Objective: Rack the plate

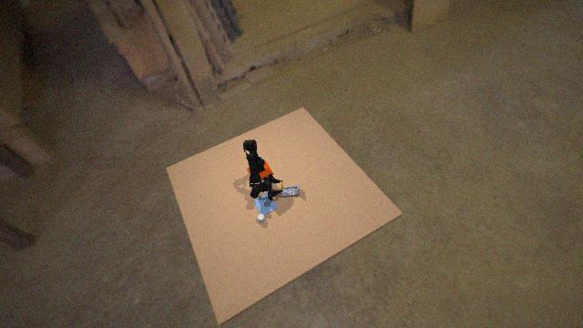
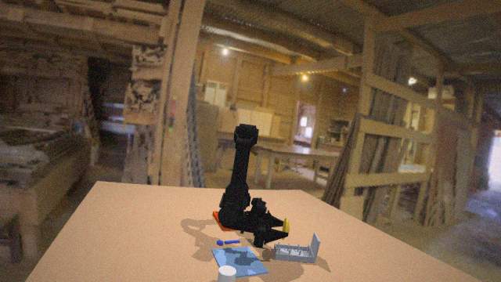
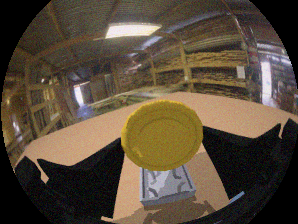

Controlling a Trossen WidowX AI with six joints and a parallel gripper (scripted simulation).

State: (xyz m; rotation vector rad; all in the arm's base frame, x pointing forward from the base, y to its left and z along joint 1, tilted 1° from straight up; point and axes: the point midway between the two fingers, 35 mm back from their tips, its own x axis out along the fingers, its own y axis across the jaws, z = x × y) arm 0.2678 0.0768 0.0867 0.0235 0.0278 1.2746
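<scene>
Right now the grey dish rack is 8 cm below my gripper tip, 4 cm to the left of it and 1 cm ahead of it. Round my gripper tip: light blue mat: 15 cm to the right, 10 cm below, 3 cm ahead; then yellow plate: 1 cm to the right; then small blue utensil: 18 cm to the right, 10 cm below, 8 cm behind.
</scene>
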